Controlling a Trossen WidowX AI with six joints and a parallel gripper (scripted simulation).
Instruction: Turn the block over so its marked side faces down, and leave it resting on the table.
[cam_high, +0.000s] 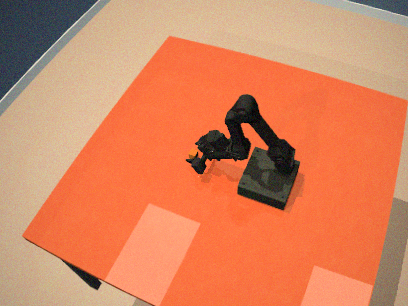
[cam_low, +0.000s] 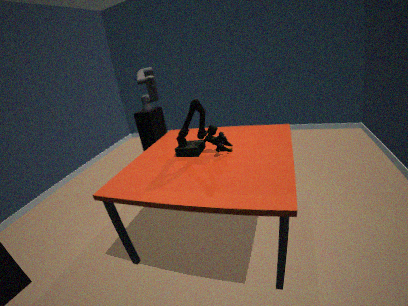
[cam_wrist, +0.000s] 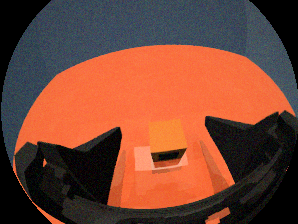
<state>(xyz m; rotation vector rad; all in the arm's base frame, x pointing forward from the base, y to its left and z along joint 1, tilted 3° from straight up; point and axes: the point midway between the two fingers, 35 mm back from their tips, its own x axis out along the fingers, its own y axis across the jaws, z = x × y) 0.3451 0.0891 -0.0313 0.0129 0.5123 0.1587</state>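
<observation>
My gripper tip is 20 mm past the orange block and 10 mm above it.
</observation>
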